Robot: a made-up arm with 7 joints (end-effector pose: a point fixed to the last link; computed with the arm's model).
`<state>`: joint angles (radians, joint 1 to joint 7).
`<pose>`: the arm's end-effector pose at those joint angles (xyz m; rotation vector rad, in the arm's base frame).
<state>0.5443 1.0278 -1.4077 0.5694 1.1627 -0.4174 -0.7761</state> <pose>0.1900 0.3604 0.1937 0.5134 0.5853 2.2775</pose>
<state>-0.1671 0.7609 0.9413 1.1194 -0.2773 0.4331 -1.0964</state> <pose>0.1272 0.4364 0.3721 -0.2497 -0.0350 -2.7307</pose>
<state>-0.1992 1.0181 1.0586 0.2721 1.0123 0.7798 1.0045</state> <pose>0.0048 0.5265 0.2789 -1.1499 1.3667 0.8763</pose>
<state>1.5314 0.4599 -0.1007 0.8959 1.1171 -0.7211 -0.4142</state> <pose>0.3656 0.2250 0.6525 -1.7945 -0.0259 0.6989</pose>
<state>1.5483 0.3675 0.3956 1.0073 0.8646 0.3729 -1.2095</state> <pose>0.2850 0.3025 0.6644 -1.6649 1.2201 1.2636</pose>
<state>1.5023 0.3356 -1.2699 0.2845 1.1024 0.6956 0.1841</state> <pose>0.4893 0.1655 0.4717 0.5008 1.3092 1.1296</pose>
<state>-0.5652 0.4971 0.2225 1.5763 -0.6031 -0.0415 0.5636</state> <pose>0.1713 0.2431 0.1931 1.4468 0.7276 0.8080</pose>
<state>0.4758 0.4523 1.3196 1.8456 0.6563 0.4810 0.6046</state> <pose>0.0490 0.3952 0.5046 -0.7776 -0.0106 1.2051</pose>
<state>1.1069 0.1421 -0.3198 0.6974 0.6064 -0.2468 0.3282</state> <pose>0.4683 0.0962 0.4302 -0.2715 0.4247 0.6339</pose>
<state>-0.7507 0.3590 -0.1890 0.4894 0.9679 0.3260 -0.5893</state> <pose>-0.1860 0.2308 0.0684 -0.9862 -1.9915 -1.5383</pose>
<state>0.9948 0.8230 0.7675 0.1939 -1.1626 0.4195 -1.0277</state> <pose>0.2543 0.4395 0.3566 -0.5675 -0.3726 -2.7480</pose>
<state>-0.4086 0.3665 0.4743 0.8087 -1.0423 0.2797 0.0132</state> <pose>0.0455 0.3239 0.0903 2.0289 1.1905 1.4573</pose>
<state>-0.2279 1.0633 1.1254 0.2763 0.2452 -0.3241 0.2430</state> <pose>-0.0176 0.5127 0.3112 -0.0488 0.8258 2.3640</pose>
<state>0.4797 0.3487 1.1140 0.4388 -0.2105 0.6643 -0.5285</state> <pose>0.2153 0.3584 0.1482 0.1161 -2.3041 -2.1025</pose>
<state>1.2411 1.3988 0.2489 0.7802 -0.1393 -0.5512 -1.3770</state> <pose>0.0584 0.4575 0.6114 1.5050 1.3858 -2.1693</pose>
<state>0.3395 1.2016 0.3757 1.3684 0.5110 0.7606 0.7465</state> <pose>0.2578 0.3534 0.5812 0.3989 0.9278 1.1805</pose>
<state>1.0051 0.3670 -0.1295 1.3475 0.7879 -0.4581 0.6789</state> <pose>0.3794 0.1481 0.5625 -0.4094 -0.3906 0.2995</pose>
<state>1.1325 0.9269 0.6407 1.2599 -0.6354 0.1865 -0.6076</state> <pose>0.1069 0.3933 0.6401 -0.8827 -0.6055 2.8991</pose>
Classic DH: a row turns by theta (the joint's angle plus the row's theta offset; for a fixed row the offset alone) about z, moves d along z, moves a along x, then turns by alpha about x. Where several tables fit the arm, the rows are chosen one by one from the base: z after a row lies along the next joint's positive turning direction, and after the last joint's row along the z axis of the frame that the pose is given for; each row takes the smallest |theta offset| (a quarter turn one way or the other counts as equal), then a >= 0, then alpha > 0; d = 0 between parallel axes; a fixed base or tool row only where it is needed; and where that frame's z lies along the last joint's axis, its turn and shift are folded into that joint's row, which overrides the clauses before.
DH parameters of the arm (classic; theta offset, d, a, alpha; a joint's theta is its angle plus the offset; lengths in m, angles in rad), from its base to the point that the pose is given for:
base (fixed): 0 0.4645 0.0023 1.5708
joint 1: -1.5708 -0.057 0.0167 -1.5708
joint 2: 1.5708 -0.0019 0.0239 -1.5708
joint 3: -1.5708 -0.1935 0.0133 1.5708
joint 4: 0 -0.0115 -0.0045 -1.5708
joint 5: 0 -0.2937 -0.0159 -1.5708
joint 6: -1.5708 -0.0109 0.0226 1.5708
joint 7: 0.9617 0.006 0.0137 -2.4254
tool (fixed): -0.9869 0.0268 0 0

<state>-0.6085 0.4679 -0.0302 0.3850 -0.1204 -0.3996 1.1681</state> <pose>-0.1459 0.2872 0.0564 0.9926 1.9673 -0.1941</pose>
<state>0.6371 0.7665 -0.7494 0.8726 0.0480 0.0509 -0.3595</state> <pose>0.3544 0.2376 0.2787 0.9076 0.2828 1.6822</pose>
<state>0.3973 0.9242 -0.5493 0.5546 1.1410 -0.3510 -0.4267</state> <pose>0.2301 0.3739 0.2252 -0.2032 0.8800 2.1526</pose>
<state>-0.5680 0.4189 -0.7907 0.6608 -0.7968 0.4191 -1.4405</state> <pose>-0.1205 0.1253 0.0446 1.6764 -0.4632 1.2135</pose>
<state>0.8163 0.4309 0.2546 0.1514 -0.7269 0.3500 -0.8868</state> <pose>0.3377 0.2924 0.2237 0.9886 0.6466 2.6409</pose>
